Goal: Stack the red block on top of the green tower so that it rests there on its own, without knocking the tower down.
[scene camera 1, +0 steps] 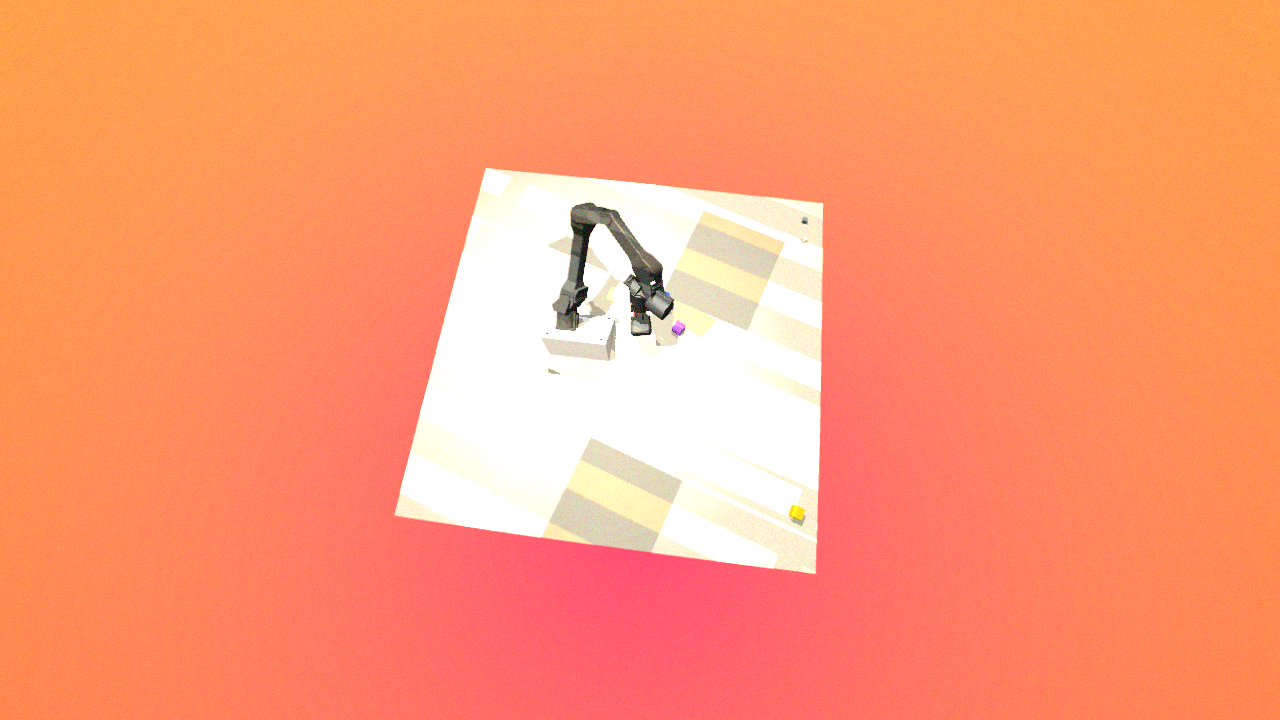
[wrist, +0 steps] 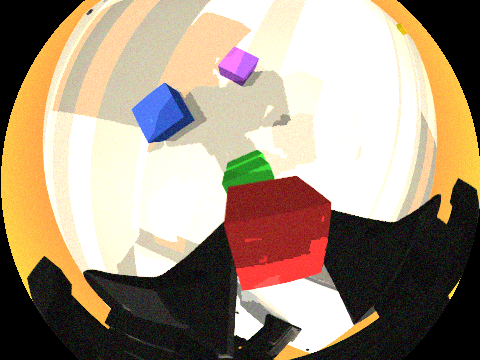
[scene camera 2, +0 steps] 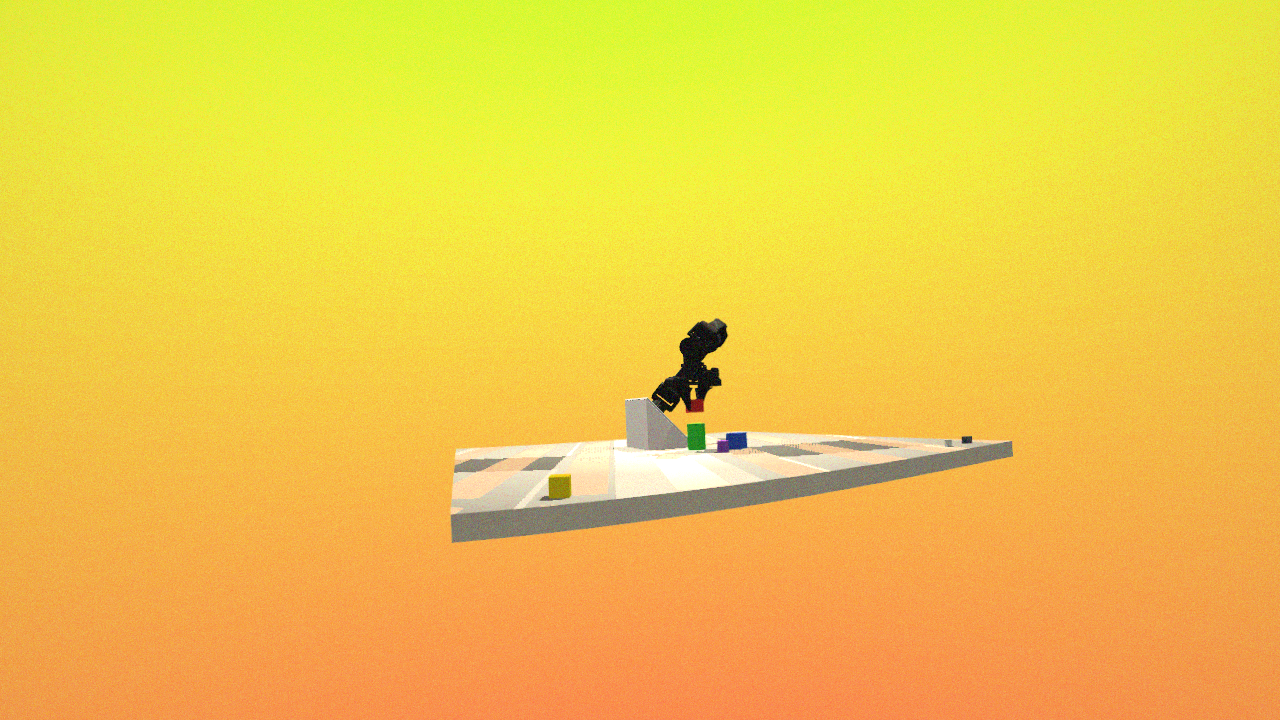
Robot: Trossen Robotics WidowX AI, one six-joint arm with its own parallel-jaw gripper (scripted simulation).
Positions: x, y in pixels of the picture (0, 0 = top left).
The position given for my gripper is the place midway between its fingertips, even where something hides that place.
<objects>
My gripper [scene camera 2: 694, 410] carries a red block [wrist: 277, 230].
</objects>
